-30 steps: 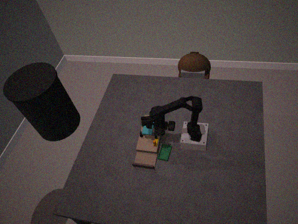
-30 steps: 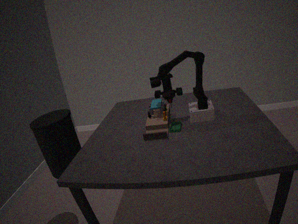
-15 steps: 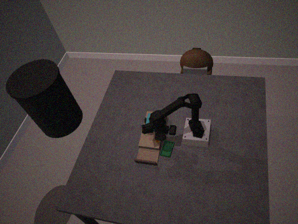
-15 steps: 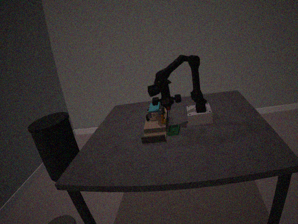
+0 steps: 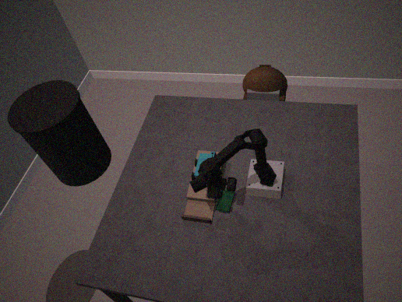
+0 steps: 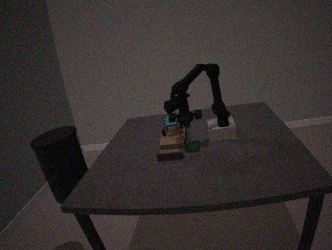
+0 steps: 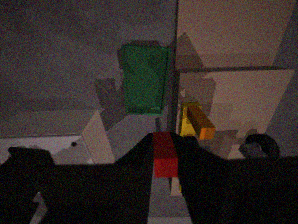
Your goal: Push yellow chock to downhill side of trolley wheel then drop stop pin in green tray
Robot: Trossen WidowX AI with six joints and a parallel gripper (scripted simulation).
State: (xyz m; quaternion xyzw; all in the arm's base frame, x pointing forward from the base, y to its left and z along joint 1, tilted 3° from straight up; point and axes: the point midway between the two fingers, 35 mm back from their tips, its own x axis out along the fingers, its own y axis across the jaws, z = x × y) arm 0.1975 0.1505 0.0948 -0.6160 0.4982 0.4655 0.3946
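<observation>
The red-headed stop pin lies right at my gripper tip. Round my gripper tip: green tray 14 cm below, 2 cm behind; yellow chock 5 cm below, 5 cm ahead, 3 cm to the right; trolley 13 cm ahead, 10 cm to the right, 3 cm below.
</observation>
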